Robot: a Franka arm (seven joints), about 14 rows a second.
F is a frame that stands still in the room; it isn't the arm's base.
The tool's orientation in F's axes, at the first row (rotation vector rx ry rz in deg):
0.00 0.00 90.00
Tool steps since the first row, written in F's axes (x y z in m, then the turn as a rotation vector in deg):
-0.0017 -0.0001 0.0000 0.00 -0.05 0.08
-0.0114 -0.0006 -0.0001 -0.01 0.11 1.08
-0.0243 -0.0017 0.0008 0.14 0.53 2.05
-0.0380 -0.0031 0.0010 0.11 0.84 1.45
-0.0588 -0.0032 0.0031 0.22 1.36 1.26
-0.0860 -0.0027 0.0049 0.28 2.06 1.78
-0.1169 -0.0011 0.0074 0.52 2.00 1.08
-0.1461 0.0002 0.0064 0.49 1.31 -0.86
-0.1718 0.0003 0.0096 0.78 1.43 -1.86
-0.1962 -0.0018 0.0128 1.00 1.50 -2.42
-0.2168 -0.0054 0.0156 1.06 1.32 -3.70
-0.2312 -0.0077 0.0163 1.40 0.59 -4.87
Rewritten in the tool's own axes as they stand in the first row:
-0.0001 0.0017 0.0000 -0.05 0.00 0.08
-0.0006 0.0114 -0.0001 0.11 0.01 1.08
-0.0017 0.0243 0.0008 0.53 -0.14 2.05
-0.0031 0.0380 0.0010 0.84 -0.11 1.45
-0.0032 0.0588 0.0031 1.36 -0.22 1.26
-0.0027 0.0860 0.0049 2.06 -0.28 1.78
-0.0011 0.1169 0.0074 2.00 -0.52 1.08
0.0002 0.1461 0.0064 1.31 -0.49 -0.86
0.0003 0.1718 0.0096 1.43 -0.78 -1.86
-0.0018 0.1962 0.0128 1.50 -1.00 -2.42
-0.0054 0.2168 0.0156 1.32 -1.06 -3.70
-0.0077 0.2312 0.0163 0.59 -1.40 -4.87

